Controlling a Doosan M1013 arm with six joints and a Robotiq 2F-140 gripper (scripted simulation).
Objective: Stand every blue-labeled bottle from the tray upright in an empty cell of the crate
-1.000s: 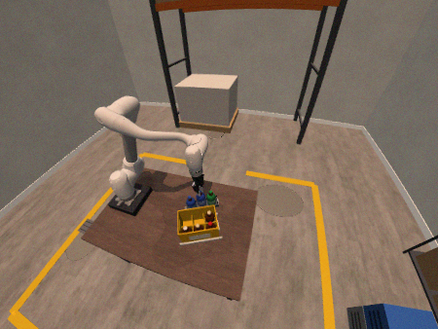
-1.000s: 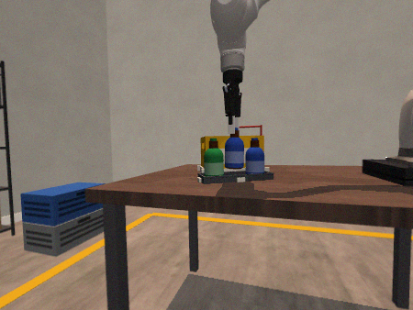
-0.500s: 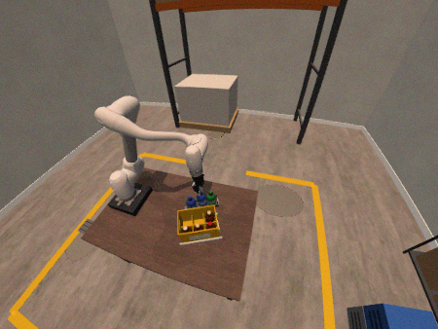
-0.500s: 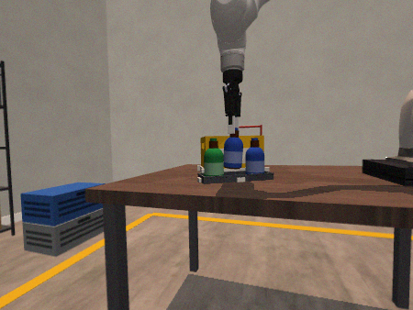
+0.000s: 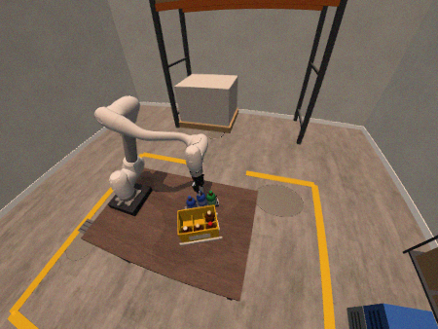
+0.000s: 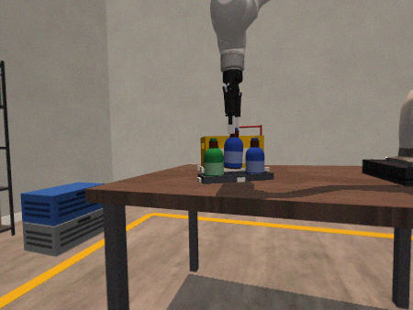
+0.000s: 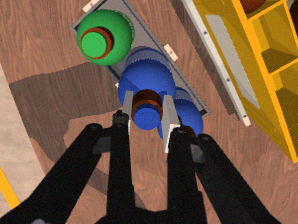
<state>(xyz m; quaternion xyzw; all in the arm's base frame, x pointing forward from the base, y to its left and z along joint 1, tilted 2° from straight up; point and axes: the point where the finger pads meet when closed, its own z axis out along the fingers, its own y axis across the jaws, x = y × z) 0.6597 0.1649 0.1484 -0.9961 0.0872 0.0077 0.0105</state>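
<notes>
The green-labeled bottle is 130 mm below my hand, 60 mm ahead of it and 50 mm to the left of it. Round my hand: yellow crate 210 mm to the right, 130 mm below, 70 mm ahead; tray 200 mm below.
</notes>
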